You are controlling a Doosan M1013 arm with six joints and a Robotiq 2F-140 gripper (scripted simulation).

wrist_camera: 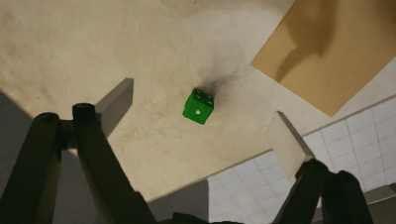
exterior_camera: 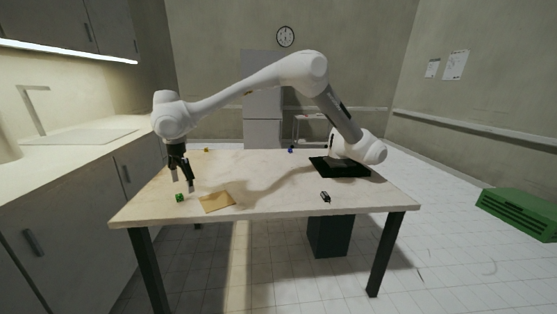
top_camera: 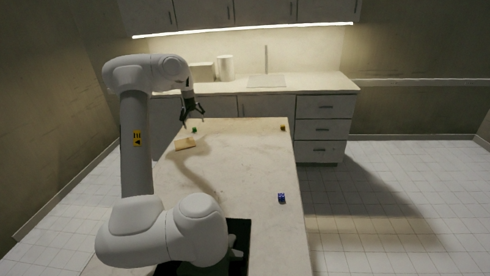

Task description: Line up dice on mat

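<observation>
Right now the green die is 20 mm ahead of my hand, 20 mm to the left of it and 60 mm below it. Also, from my hand: yellow die: 60 mm ahead, 650 mm to the right, 60 mm below; tan mat: 160 mm behind, 30 mm to the left, 70 mm below; blue die: 620 mm behind, 630 mm to the right, 60 mm below.
</observation>
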